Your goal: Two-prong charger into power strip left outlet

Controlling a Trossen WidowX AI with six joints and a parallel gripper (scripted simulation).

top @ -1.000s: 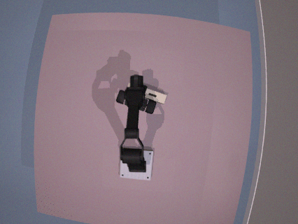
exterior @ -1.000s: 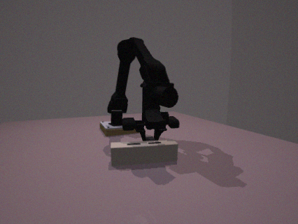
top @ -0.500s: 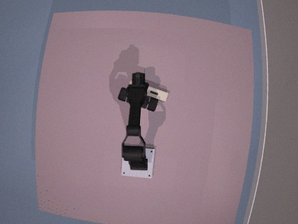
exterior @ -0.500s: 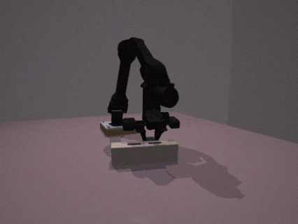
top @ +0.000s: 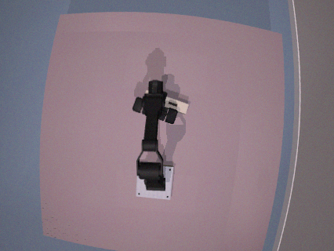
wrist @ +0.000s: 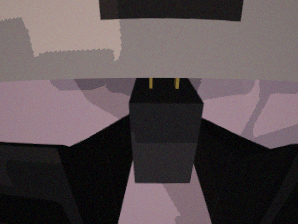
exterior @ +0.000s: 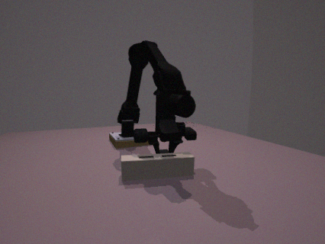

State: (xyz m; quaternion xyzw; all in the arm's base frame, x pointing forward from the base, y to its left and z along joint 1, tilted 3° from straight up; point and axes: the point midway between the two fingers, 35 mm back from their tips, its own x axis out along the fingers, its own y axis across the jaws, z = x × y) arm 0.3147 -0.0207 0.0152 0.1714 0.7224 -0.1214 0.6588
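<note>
Now: the charger 20 mm ahead of my gripper tip, 10 mm to the right of it and 10 mm above it.
</note>
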